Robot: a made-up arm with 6 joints.
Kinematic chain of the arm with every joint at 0, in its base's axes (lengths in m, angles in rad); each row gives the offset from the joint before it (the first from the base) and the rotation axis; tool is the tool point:
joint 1: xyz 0 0 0.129 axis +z
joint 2: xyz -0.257 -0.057 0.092 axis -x
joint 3: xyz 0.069 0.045 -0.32 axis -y
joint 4: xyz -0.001 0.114 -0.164 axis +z
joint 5: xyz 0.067 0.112 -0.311 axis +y
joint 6: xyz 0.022 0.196 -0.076 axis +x
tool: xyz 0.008 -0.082 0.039
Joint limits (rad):
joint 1: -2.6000..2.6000
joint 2: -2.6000..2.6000
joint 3: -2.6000..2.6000
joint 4: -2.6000..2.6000
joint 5: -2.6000..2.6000
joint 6: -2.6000..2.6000
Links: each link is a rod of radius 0.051 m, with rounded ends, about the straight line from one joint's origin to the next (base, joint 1, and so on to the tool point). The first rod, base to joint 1, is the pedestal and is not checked.
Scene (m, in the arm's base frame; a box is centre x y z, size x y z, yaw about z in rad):
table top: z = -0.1
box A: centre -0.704 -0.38 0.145 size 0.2 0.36 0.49 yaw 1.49
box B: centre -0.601 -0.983 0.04 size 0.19 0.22 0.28 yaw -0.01
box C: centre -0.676 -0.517 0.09 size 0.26 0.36 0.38 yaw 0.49
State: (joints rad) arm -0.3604 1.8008 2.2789 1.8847 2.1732 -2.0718
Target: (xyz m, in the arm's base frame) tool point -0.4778 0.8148 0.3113
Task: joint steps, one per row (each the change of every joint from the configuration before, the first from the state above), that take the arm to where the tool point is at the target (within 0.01 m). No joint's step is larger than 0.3 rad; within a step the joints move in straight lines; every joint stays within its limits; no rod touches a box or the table.
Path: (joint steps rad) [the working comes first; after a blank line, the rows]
Joints at the target: -2.6000 1.7151 0.9767 1.9269 2.3666 -2.3007
Straight joint move there: touches box A, box C.

1: -0.2677 0.1332 -0.1485 0.1192 0.0711 -0.0394
2: -0.2677 0.1332 -0.1484 0.1192 0.0712 -0.0395
3: -0.2676 0.1332 -0.1485 0.1193 0.0711 -0.0394
4: -0.2677 0.1332 -0.1485 0.1192 0.0711 -0.0394
5: -0.2677 0.1332 -0.1484 0.1192 0.0712 -0.0395
6: -0.2677 0.1332 -0.1485 0.1192 0.0711 -0.0394
7: -0.2112 -0.2950 -0.1371 -0.2244 -0.0778 0.0025
8: -0.2111 -0.2949 -0.1372 -0.2243 -0.0778 0.0026
9: -0.2112 -0.2950 -0.1371 -0.2244 -0.0778 0.0026

